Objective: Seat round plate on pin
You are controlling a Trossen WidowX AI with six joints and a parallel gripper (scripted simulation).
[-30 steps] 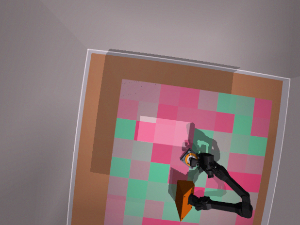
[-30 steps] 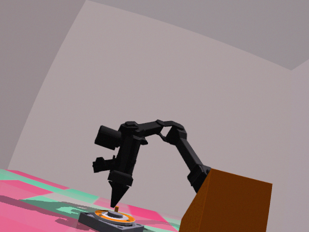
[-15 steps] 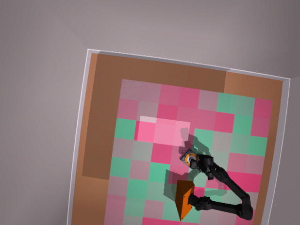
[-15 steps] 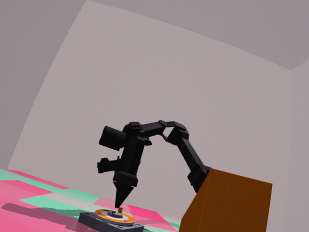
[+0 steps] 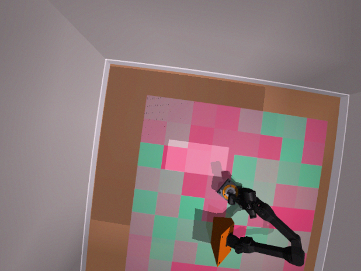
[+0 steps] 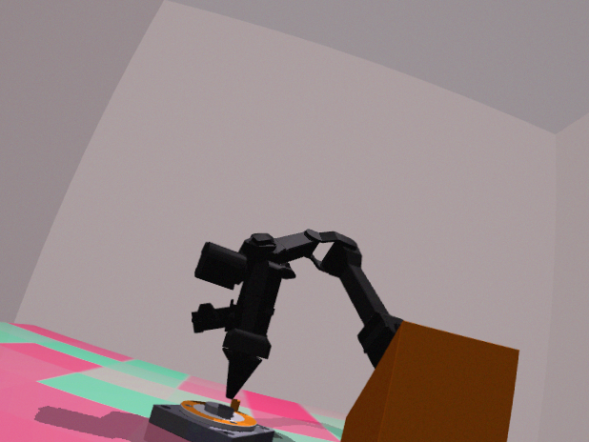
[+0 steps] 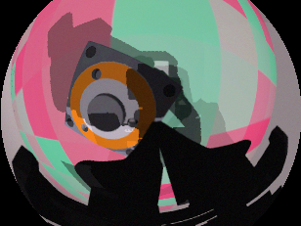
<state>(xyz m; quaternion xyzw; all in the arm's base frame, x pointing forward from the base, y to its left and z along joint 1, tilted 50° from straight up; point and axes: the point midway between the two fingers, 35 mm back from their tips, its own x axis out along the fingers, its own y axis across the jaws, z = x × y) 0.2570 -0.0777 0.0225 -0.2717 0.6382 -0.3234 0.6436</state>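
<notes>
My gripper tip is now 50 mm to the right of the grey square base, 20 mm above it and 10 mm short of it.
</notes>
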